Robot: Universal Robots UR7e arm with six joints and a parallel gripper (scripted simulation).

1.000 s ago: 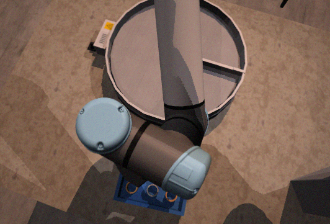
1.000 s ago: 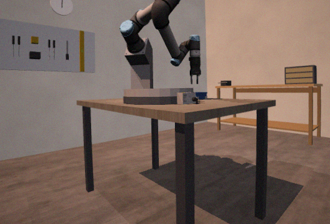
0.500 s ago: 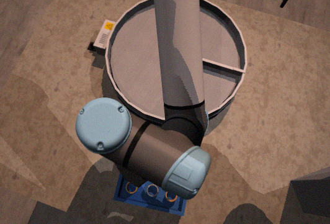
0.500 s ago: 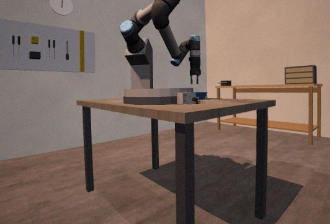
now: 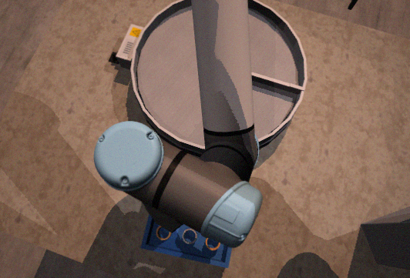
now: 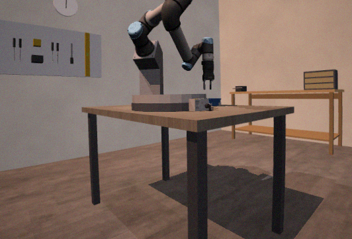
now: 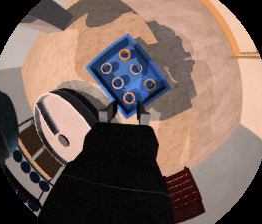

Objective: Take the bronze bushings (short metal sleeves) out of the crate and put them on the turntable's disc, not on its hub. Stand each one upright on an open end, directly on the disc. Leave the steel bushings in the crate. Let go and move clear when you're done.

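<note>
The blue crate is 50 mm behind my hand, 40 mm to the left of it and 100 mm below it. Also, from my hand: turntable disc (70 mm behind, 330 mm to the right, 80 mm below).
</note>
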